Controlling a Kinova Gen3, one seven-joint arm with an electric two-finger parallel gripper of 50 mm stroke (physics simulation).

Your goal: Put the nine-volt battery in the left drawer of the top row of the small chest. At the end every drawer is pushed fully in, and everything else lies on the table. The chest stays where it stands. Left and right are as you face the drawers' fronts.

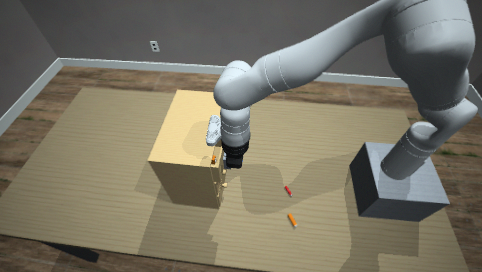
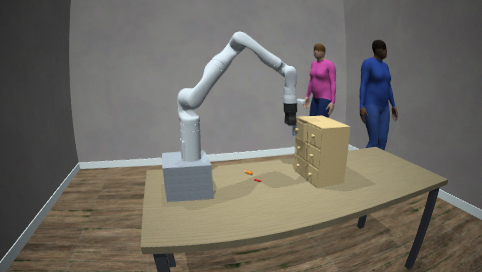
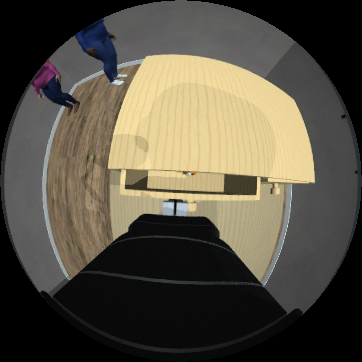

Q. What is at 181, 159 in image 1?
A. A small chest.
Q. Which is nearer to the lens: the small chest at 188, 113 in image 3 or the drawer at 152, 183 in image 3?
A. The small chest.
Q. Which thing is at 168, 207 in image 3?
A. My gripper.
